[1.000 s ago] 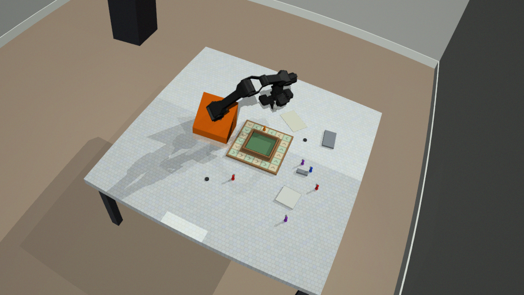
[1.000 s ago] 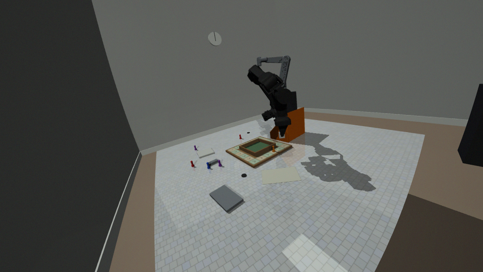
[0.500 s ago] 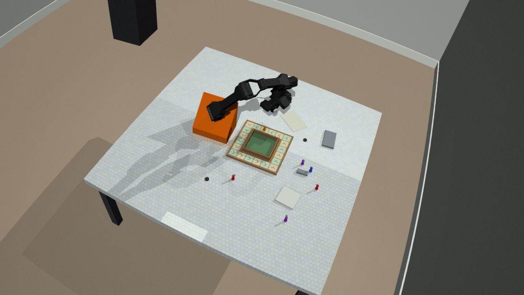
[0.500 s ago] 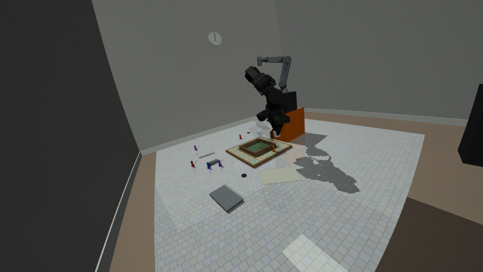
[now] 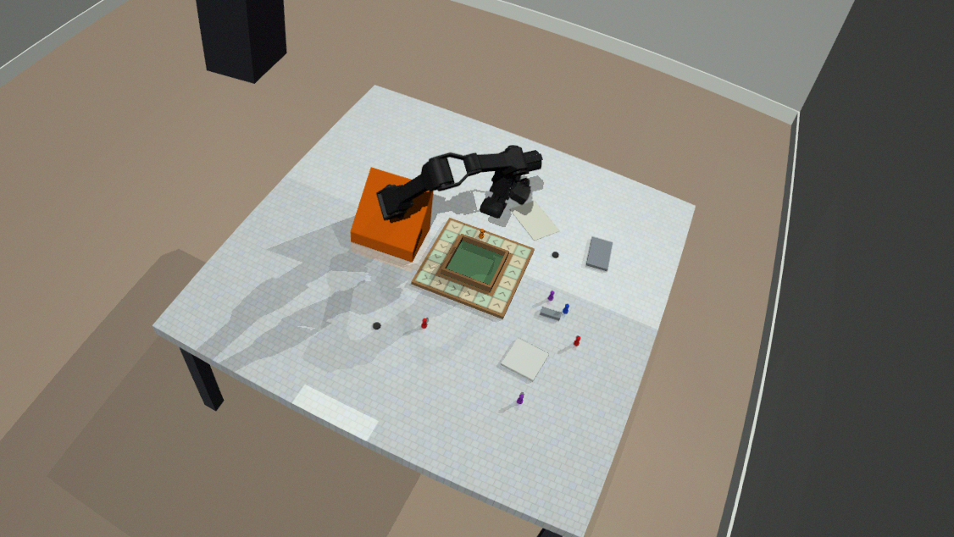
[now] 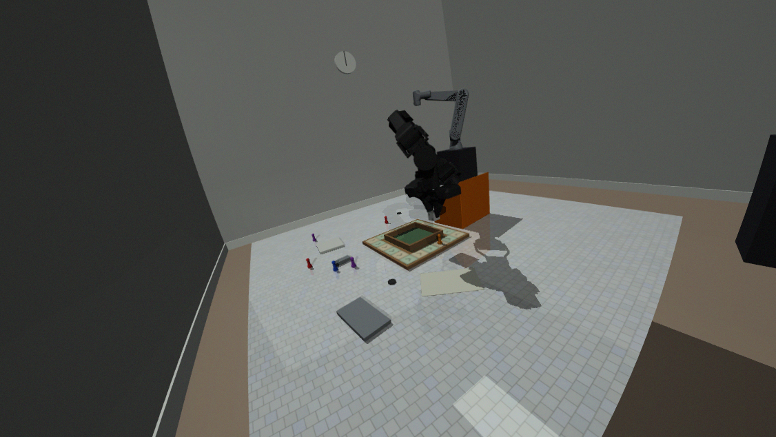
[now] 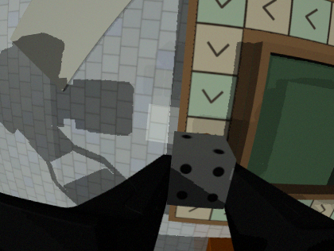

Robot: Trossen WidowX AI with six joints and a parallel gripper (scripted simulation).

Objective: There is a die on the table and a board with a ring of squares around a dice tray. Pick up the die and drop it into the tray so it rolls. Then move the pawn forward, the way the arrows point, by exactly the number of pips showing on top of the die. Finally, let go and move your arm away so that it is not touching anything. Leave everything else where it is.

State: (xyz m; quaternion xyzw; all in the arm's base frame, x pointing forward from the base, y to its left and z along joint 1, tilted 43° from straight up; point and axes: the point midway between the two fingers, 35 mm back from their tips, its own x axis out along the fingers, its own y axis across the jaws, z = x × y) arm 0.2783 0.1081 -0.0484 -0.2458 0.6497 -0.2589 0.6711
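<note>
Right now my gripper tip is 90 mm above the orange pawn, 30 mm past it and 20 mm to the left of it. The rest, counted from my gripper tip: green dice tray (130 mm to the right, 110 mm below, 10 mm behind); then die (right at my gripper tip); then small grey block (250 mm ahead, 200 mm to the right, 120 mm below).
</note>
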